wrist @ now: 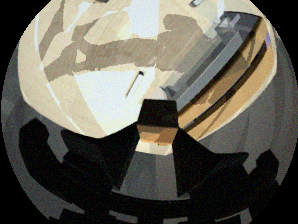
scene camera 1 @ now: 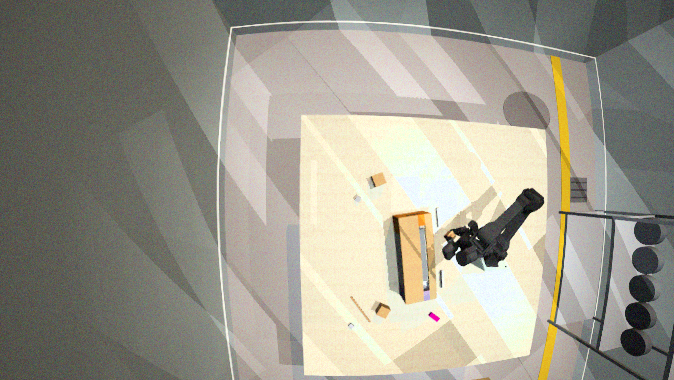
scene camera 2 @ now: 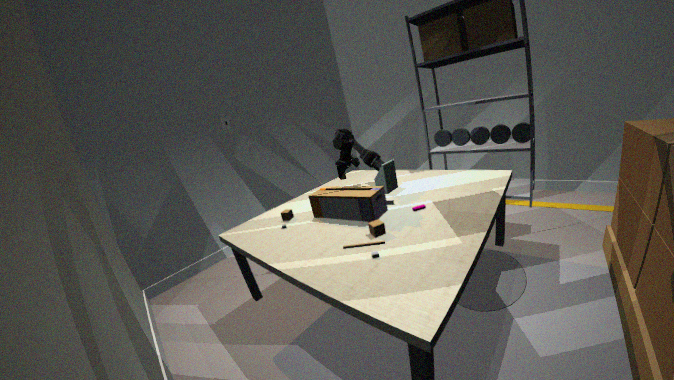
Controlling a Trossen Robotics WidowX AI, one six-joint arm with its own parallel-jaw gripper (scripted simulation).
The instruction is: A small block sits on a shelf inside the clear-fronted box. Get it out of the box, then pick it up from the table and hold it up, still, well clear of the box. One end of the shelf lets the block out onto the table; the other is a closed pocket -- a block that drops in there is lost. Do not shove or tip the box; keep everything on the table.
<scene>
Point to a tan box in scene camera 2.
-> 357, 203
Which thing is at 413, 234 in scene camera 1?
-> A tan box.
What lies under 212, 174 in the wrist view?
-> My gripper.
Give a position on a small tan block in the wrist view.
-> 157, 122
</scene>
